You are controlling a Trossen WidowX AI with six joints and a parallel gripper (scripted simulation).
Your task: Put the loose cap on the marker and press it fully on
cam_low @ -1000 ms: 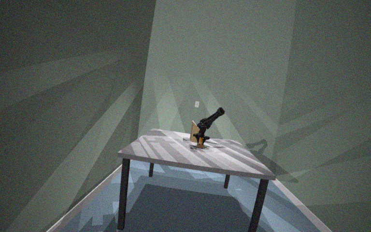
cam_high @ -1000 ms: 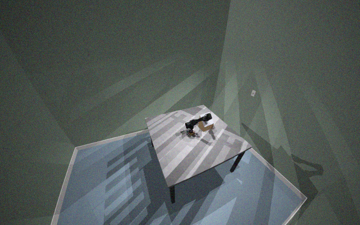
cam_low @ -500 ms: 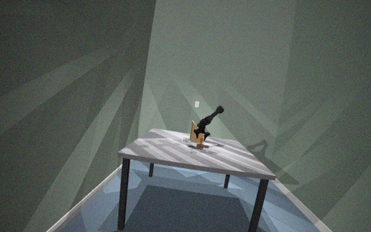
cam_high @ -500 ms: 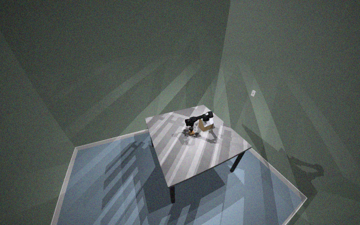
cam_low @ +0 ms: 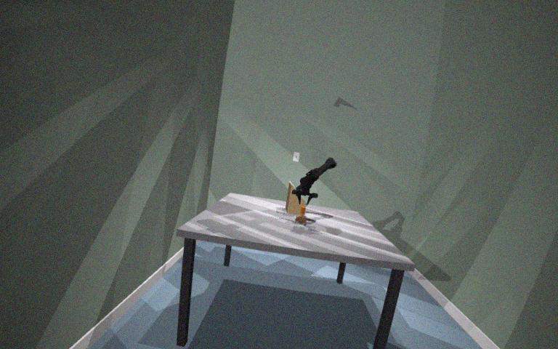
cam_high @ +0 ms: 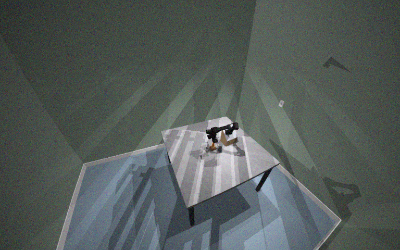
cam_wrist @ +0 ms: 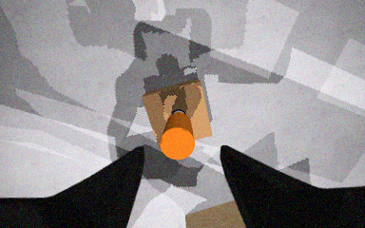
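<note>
The orange cap is 40 mm below my gripper tip. Also, from my gripper tip: holder block (110 mm below).
</note>
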